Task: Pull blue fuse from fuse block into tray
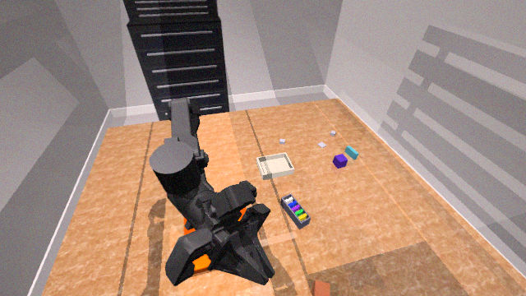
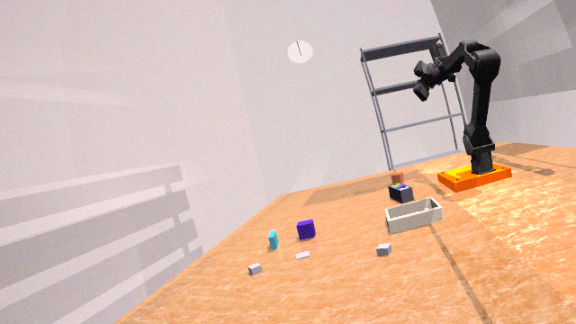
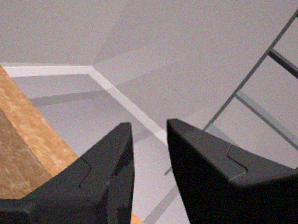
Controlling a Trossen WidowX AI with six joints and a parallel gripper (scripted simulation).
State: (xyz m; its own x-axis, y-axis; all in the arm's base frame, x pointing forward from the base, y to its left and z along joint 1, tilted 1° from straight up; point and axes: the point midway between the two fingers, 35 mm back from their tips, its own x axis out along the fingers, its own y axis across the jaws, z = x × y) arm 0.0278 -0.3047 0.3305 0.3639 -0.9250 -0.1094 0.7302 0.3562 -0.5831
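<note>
Right now my gripper tip is 33 cm above the blue fuse, 26 cm to the right of it and 23 cm short of it. The rest, counted from my gripper tip: purple cube: 54 cm ahead, 36 cm to the left, 33 cm below; pale tray: 46 cm to the left, 35 cm below, 28 cm ahead.
</note>
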